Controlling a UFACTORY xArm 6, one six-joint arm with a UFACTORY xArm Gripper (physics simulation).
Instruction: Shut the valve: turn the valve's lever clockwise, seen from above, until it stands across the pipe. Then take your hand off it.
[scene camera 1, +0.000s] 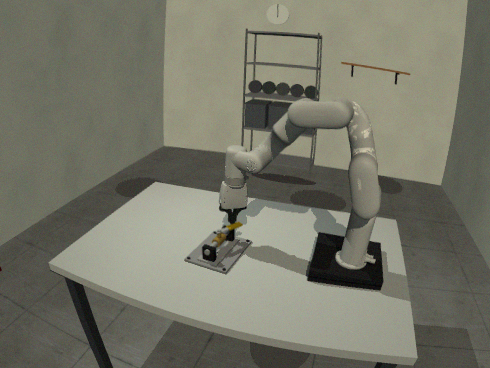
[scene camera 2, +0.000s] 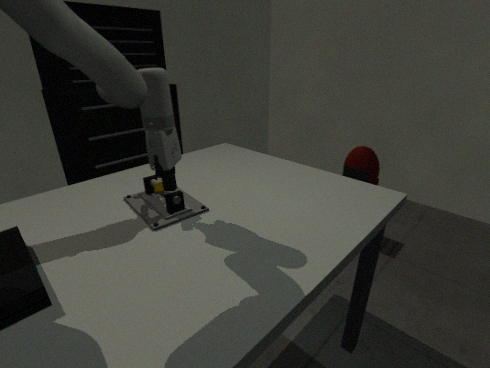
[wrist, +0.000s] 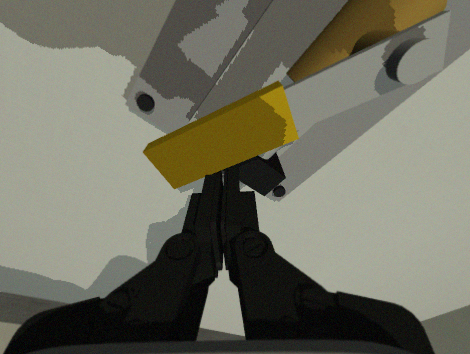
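The valve's yellow lever (scene camera 1: 235, 226) (scene camera 2: 158, 186) (wrist: 220, 137) stands at a slant to the pipe, neither along it nor square across it. Its grey arm (wrist: 340, 95) runs to a round pivot (wrist: 417, 62) above the brass valve body (scene camera 1: 218, 238) (wrist: 370, 30). The pipe sits between two black blocks on a grey baseplate (scene camera 1: 227, 261) (scene camera 2: 145, 212) (wrist: 340, 142). My gripper (scene camera 1: 231, 220) (scene camera 2: 170, 188) (wrist: 225, 189) is shut and empty, pointing down. Its fingertips are right against or very close to the lever's long side near the outer end; contact is hard to tell.
The valve stands on the white table (scene camera 1: 150, 285) (scene camera 2: 310, 220). One black end block (scene camera 1: 209, 252) (scene camera 2: 175, 201) rises from the baseplate; another (wrist: 262, 175) is close beside the fingertips. The arm's black base (scene camera 1: 325, 260) (scene camera 2: 20, 280) is also on the table.
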